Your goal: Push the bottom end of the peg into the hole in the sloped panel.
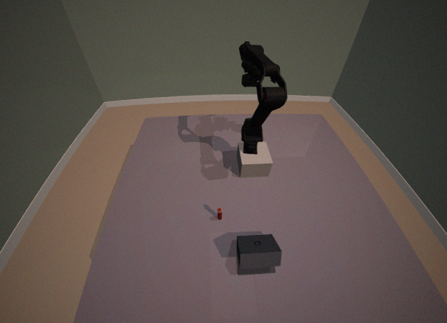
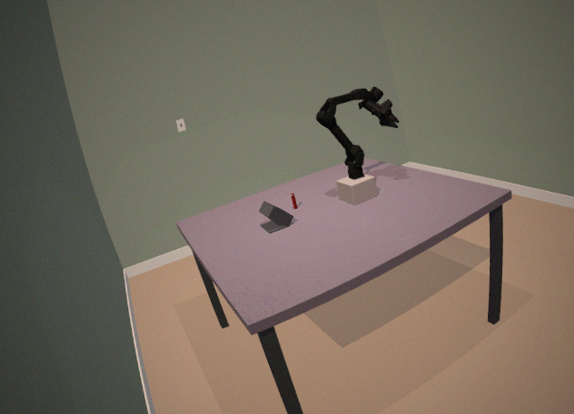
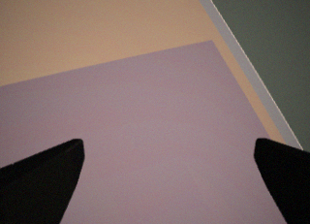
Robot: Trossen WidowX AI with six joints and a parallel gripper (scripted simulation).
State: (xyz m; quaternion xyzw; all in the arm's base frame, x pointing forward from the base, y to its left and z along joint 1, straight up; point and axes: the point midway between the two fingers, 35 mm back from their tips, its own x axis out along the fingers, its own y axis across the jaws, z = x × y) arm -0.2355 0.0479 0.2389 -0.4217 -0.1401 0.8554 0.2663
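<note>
Now: gripper tip 560 mm short of the red peg, 180 mm to the left of it and 260 mm above it. From my gripper tip the other things lie so: dark grey sloped panel 690 mm ahead, 40 mm to the right, 260 mm below.
</note>
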